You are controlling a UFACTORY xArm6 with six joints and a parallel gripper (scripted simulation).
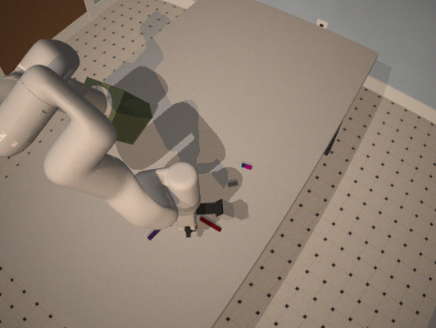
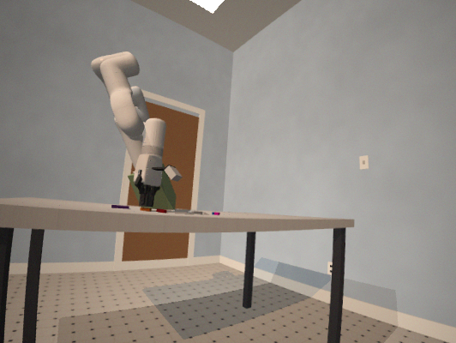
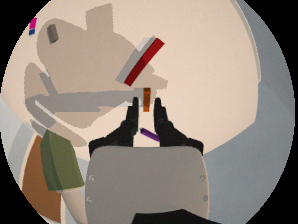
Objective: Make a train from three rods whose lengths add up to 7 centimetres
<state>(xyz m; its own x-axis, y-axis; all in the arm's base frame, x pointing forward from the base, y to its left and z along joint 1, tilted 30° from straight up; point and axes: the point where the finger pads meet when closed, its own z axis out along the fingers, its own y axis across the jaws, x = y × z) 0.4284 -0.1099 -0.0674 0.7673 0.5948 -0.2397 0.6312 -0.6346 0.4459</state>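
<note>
My hand is 30 mm above the orange rod. From my hand the other things lie so: red rod (40 mm ahead, 40 mm to the left, 30 mm below); then purple rod (70 mm behind, 80 mm to the right, 30 mm below); then grey rod (10 mm ahead, 190 mm to the left, 30 mm below).
</note>
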